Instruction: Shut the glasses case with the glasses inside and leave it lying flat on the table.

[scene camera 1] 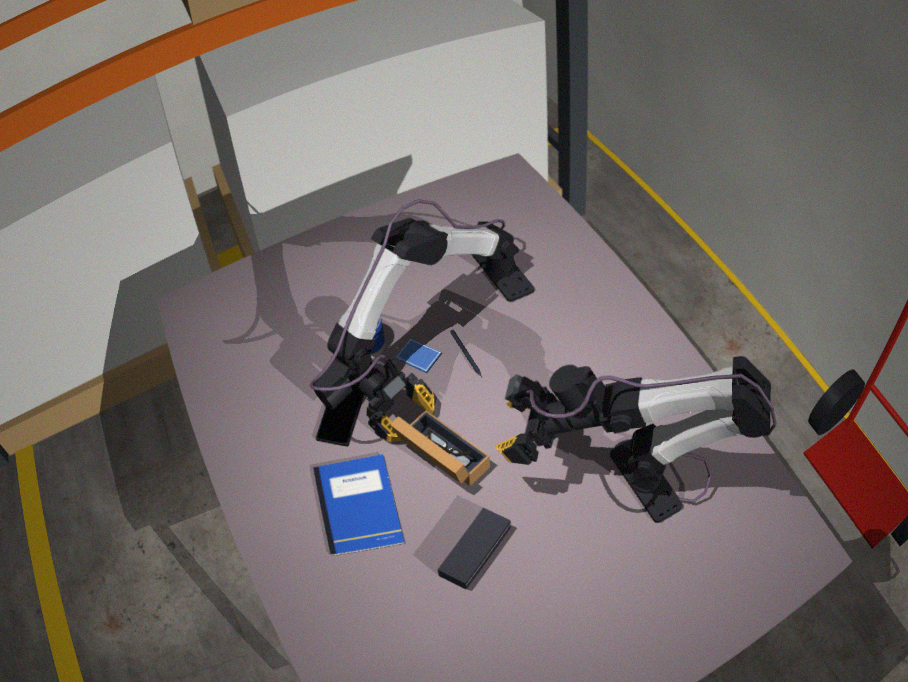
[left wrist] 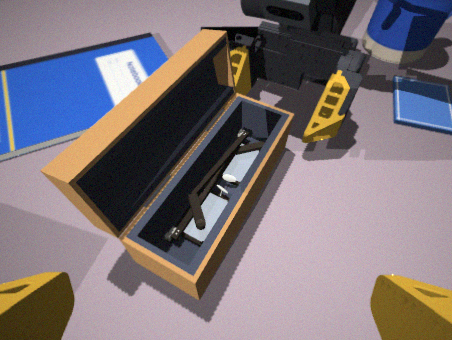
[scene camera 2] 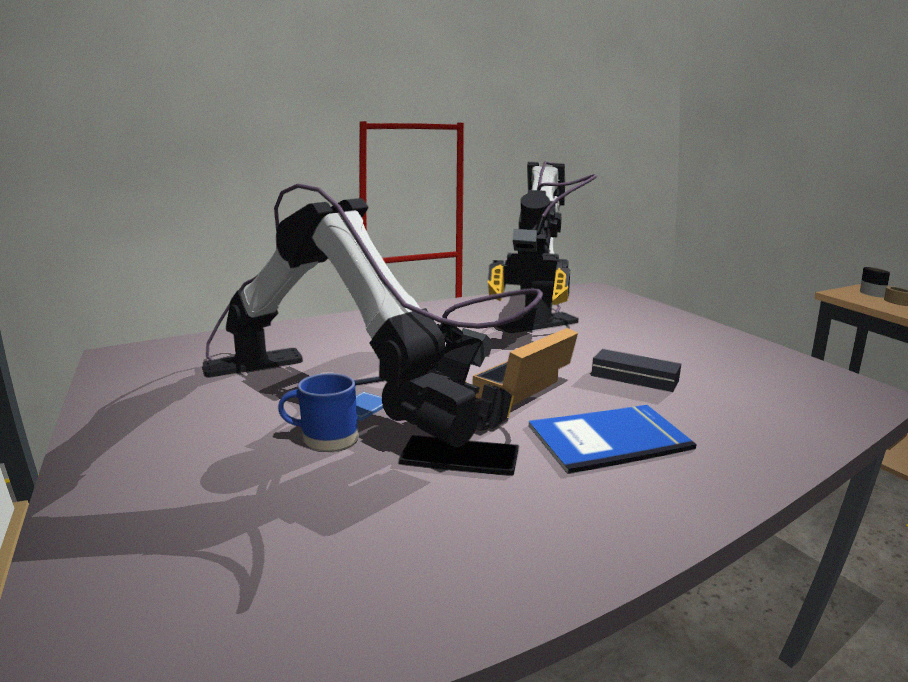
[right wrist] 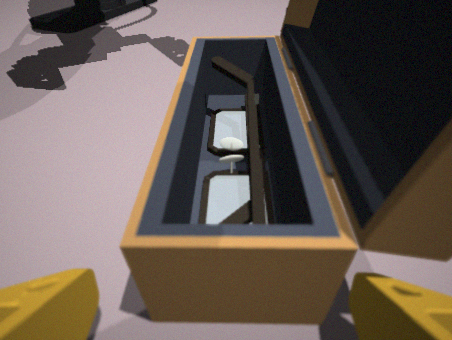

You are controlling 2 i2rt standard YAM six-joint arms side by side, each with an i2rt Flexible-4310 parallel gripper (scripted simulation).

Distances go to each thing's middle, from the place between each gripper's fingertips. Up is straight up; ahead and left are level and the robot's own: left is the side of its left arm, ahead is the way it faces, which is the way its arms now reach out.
I see the lid [scene camera 2: 527,364] 14 cm ahead of my left hand [scene camera 2: 526,300], 5 cm to the right of it and 6 cm below it. Round my left hand: glasses case [scene camera 2: 495,375] (12 cm ahead, 6 cm to the right, 9 cm below); dark box [scene camera 1: 464,562] (14 cm ahead, 16 cm to the left, 11 cm below); dark-framed glasses [right wrist: 225,194] (10 cm ahead, 8 cm to the right, 12 cm below).
The dark-framed glasses lies 30 mm behind my right hand [scene camera 1: 419,425] and 80 mm to the left of it. The rest, counted from my right hand: glasses case (10 mm behind, 90 mm to the left, 20 mm above); blue card [scene camera 1: 422,357] (80 mm behind, 170 mm to the right, 20 mm below); lid (20 mm ahead, 100 mm to the left, 50 mm above).
